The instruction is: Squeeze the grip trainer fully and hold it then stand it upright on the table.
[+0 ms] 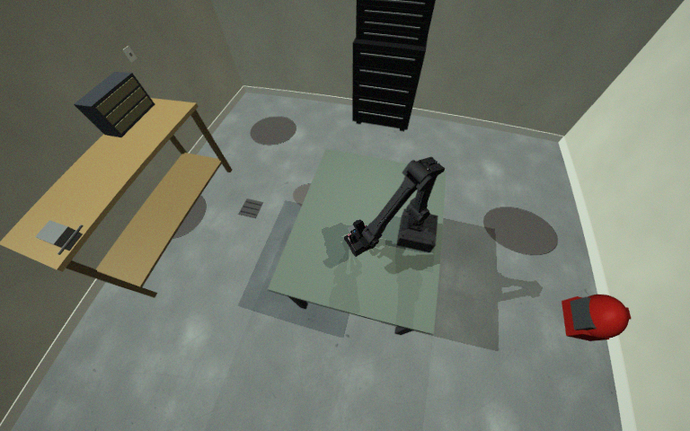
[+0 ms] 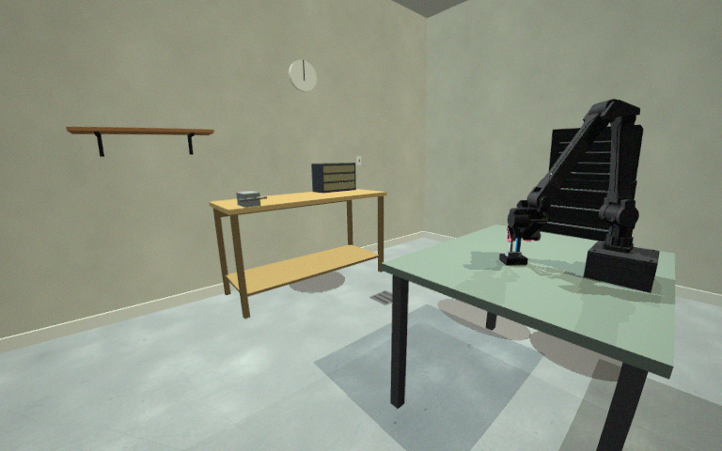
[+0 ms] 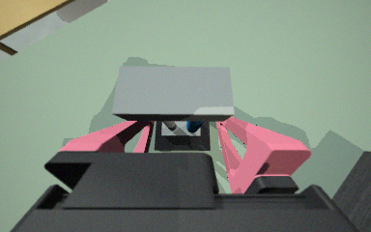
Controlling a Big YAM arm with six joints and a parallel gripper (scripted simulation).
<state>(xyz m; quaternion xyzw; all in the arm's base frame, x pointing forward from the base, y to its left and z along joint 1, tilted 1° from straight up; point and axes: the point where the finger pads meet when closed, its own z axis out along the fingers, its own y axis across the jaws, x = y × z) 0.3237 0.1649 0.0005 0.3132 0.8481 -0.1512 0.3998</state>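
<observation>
My gripper is now 10 mm to the right of the grip trainer, 10 mm short of it and 10 mm above it. Also, from my hand: thin bar 10 mm to the left, 10 mm ahead.
</observation>
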